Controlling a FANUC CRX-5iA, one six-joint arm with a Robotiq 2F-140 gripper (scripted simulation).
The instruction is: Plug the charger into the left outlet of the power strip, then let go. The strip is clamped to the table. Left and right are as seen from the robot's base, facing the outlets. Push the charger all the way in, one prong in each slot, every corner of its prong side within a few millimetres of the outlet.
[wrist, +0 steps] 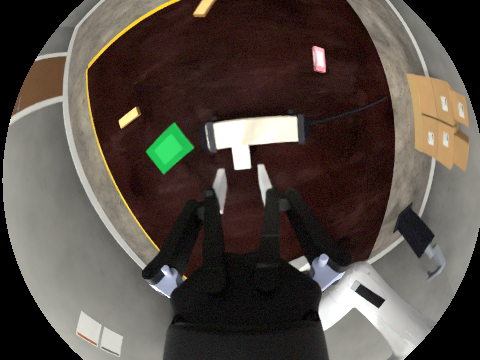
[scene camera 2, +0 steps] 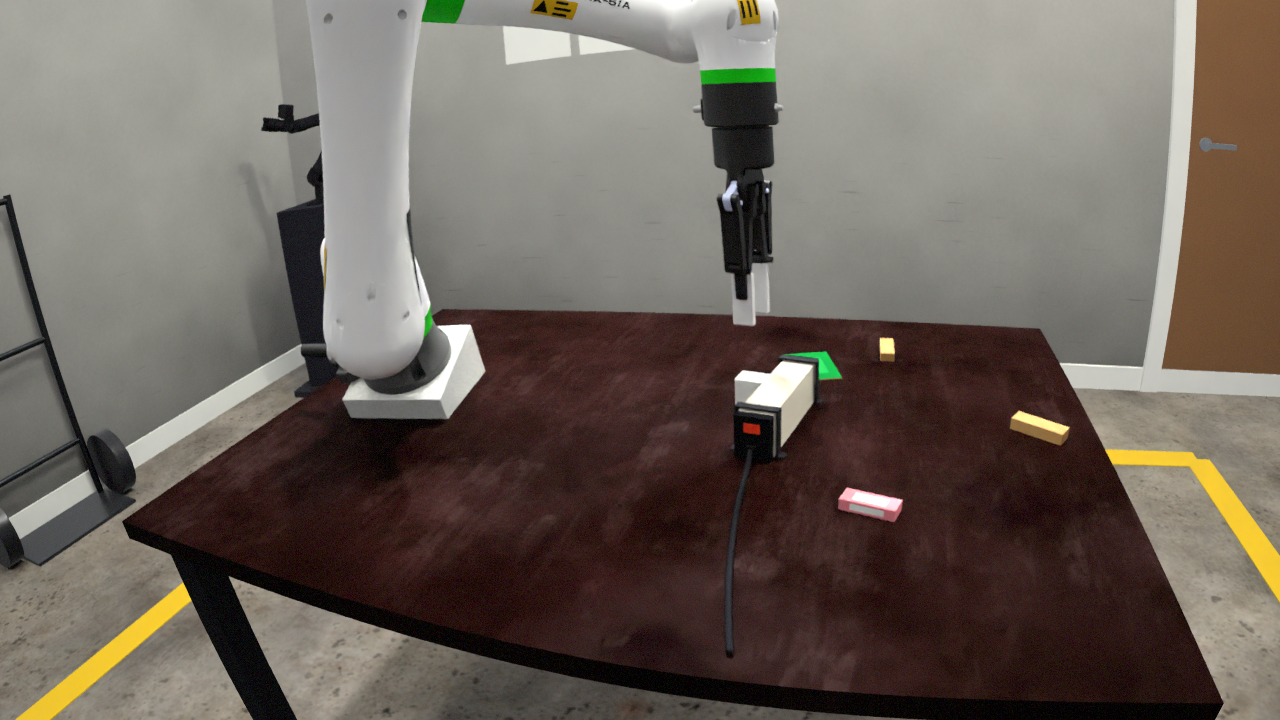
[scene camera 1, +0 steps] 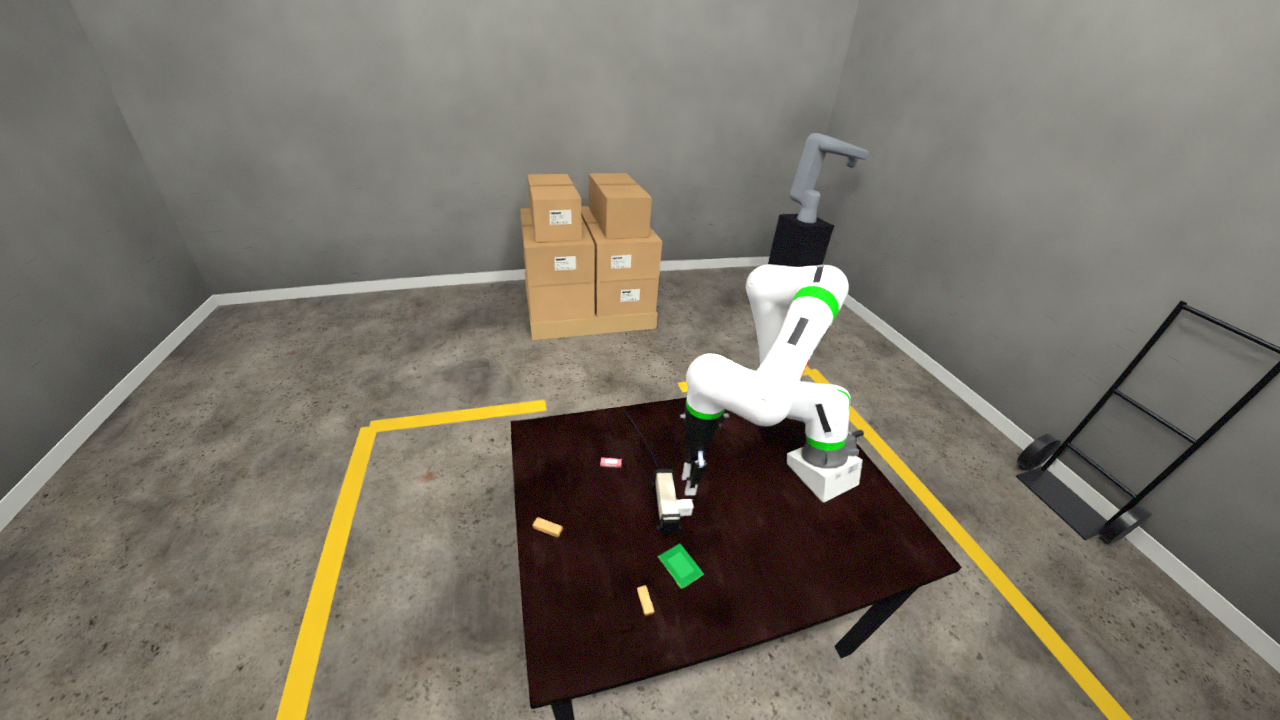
Scene:
my gripper: wrist 241, 175; scene camera 2; scene camera 1
same spot on my gripper: (scene camera 1: 698, 464) = (scene camera 2: 771, 181)

